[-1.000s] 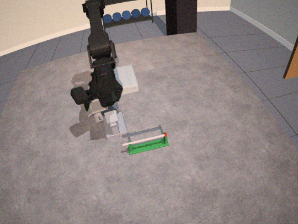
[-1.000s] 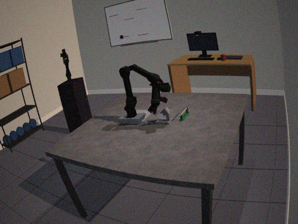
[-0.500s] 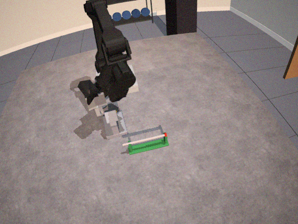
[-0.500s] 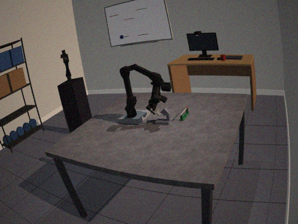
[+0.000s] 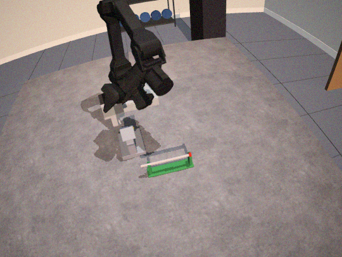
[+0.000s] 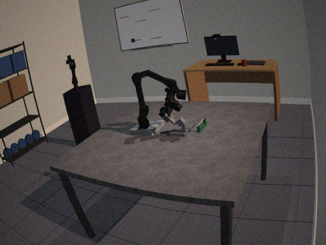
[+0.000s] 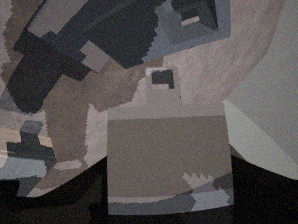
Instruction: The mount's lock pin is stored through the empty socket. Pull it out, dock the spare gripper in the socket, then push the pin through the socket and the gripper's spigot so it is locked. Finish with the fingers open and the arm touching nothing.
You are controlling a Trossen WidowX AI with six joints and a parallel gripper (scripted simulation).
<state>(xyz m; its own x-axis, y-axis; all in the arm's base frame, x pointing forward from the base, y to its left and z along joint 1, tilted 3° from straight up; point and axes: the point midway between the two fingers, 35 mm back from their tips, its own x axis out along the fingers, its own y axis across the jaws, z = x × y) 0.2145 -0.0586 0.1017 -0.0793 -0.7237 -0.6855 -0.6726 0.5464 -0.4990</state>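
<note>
Right now my gripper tip is 20 cm short of the green cradle, 12 cm to the right of it and 10 cm above it. Round my gripper tip: mount socket 7 cm ahead, 4 cm to the left, 7 cm below; then spare gripper 1 cm to the left, 1 cm above.
</note>
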